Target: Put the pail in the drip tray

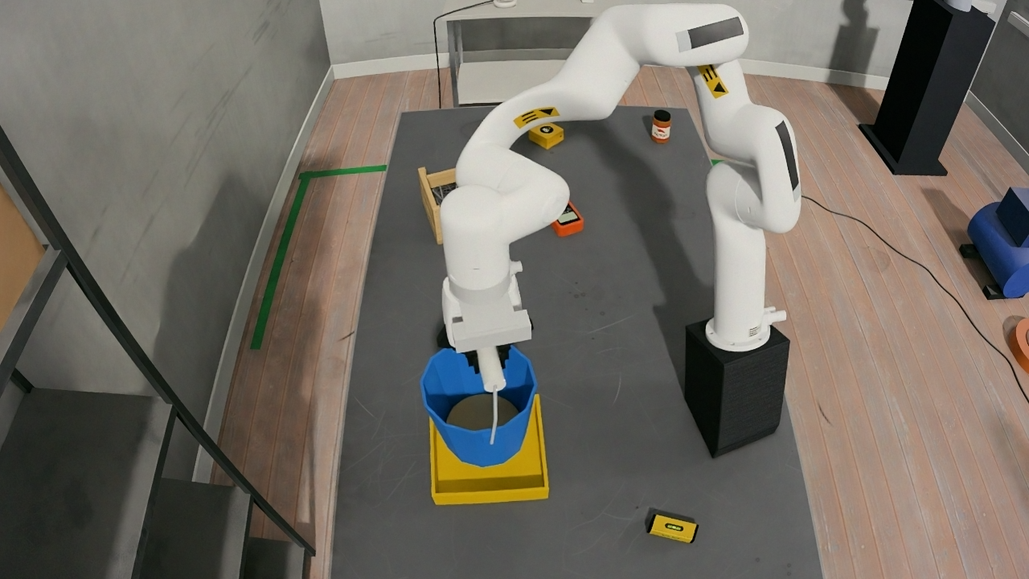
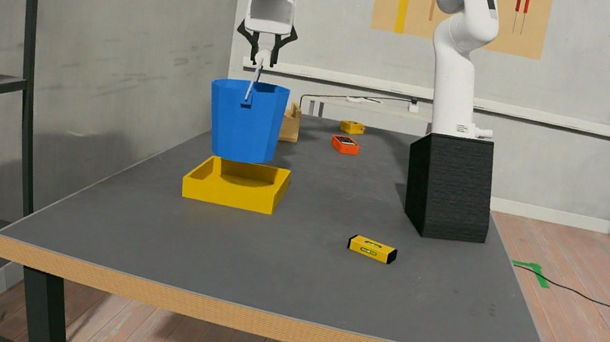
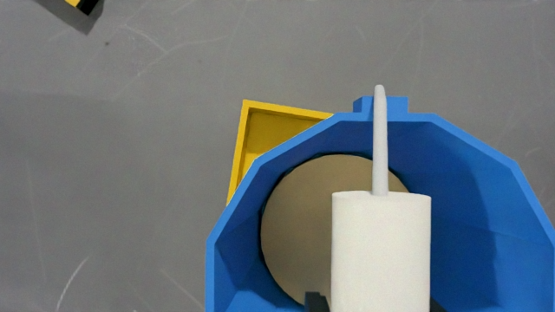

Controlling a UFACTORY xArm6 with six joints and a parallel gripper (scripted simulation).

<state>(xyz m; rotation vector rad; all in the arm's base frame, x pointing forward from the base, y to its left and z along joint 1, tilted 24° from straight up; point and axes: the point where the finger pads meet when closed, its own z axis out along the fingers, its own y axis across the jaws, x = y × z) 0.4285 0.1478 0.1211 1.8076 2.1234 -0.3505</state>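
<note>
The white bail handle lies 30 mm below my hand and 10 mm ahead of it. The rest, counted from my hand: blue pail (90 mm below, 10 mm ahead); yellow spirit level (300 mm below, 290 mm behind, 200 mm to the left); yellow drip tray (300 mm below, 20 mm ahead).
</note>
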